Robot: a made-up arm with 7 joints. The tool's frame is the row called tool.
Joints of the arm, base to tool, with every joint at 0 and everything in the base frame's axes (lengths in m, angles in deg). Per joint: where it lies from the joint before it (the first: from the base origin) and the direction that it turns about. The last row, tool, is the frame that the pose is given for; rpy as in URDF.
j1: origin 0.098 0.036 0.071 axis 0 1 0
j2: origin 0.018 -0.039 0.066 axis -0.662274 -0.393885 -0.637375
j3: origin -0.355 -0.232 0.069 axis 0 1 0
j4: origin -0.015 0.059 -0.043 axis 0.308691 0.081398 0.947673
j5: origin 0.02 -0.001 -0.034 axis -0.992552 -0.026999 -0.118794
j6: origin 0.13 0.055 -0.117 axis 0 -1 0
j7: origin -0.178 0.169 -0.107 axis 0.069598 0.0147 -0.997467
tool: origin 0.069 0.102 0.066 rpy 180 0 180
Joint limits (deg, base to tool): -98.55..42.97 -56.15..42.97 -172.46..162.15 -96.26..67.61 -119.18..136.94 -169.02..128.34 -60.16..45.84
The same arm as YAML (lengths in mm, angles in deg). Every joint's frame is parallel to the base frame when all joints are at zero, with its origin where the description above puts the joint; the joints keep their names.
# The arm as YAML. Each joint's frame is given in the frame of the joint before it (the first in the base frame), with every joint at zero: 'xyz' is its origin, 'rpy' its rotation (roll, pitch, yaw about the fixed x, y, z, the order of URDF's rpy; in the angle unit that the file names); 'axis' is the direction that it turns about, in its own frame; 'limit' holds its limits. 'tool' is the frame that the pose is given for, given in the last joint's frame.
units:
  length: mm
  angle: deg
joints:
  - name: j1
    type: revolute
    origin:
      xyz: [98.0, 36.0, 71.0]
      rpy: [0.0, 0.0, 0.0]
    axis: "+y"
    limit:
      lower: -98.55
      upper: 42.97
  - name: j2
    type: revolute
    origin:
      xyz: [18.0, -39.0, 66.0]
      rpy: [0.0, 0.0, 0.0]
    axis: [-0.662274, -0.393885, -0.637375]
    limit:
      lower: -56.15
      upper: 42.97
  - name: j3
    type: revolute
    origin:
      xyz: [-355.0, -232.0, 69.0]
      rpy: [0.0, 0.0, 0.0]
    axis: "+y"
    limit:
      lower: -172.46
      upper: 162.15
  - name: j4
    type: revolute
    origin:
      xyz: [-15.0, 59.0, -43.0]
      rpy: [0.0, 0.0, 0.0]
    axis: [0.308691, 0.081398, 0.947673]
    limit:
      lower: -96.26
      upper: 67.61
  - name: j5
    type: revolute
    origin:
      xyz: [20.0, -1.0, -34.0]
      rpy: [0.0, 0.0, 0.0]
    axis: [-0.992552, -0.026999, -0.118794]
    limit:
      lower: -119.18
      upper: 136.94
  - name: j6
    type: revolute
    origin:
      xyz: [130.0, 55.0, -117.0]
      rpy: [0.0, 0.0, 0.0]
    axis: "-y"
    limit:
      lower: -169.02
      upper: 128.34
  - name: j7
    type: revolute
    origin:
      xyz: [-178.0, 169.0, -107.0]
      rpy: [0.0, 0.0, 0.0]
    axis: [0.069598, 0.0147, -0.997467]
    limit:
      lower: -60.16
      upper: 45.84
tool:
  origin:
    xyz: [69.0, 102.0, 66.0]
    rpy: [180.0, 0.0, 180.0]

